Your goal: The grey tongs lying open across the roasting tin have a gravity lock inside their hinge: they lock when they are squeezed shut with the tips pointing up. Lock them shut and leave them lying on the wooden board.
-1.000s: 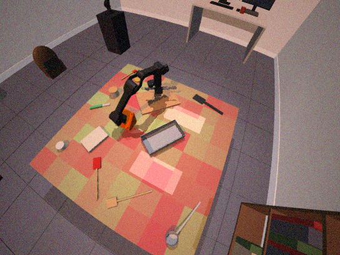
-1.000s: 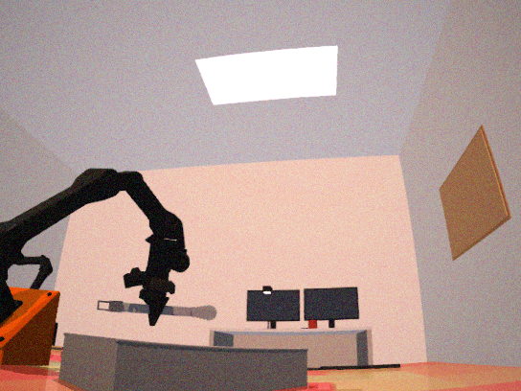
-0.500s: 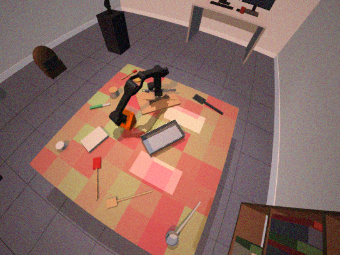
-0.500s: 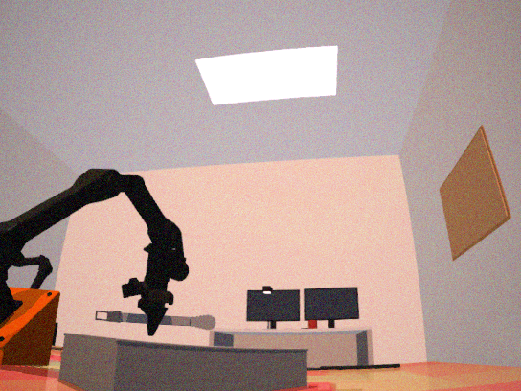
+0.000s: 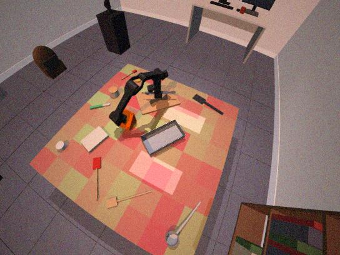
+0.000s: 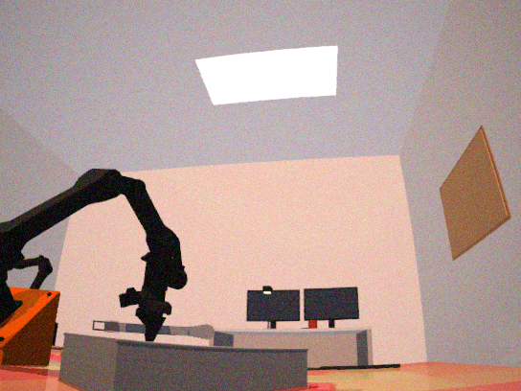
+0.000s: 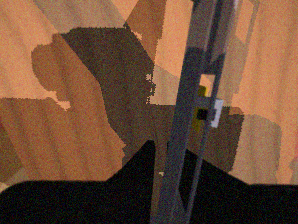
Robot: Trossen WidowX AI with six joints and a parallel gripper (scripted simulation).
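My gripper tip is 4 cm above the wooden board. From my gripper tip the other things lie so: white slab 24 cm behind, 58 cm to the right, 3 cm below; black spatula 43 cm ahead, 18 cm to the left, 4 cm below; grey roasting tin 22 cm ahead, 32 cm to the right, 2 cm below.
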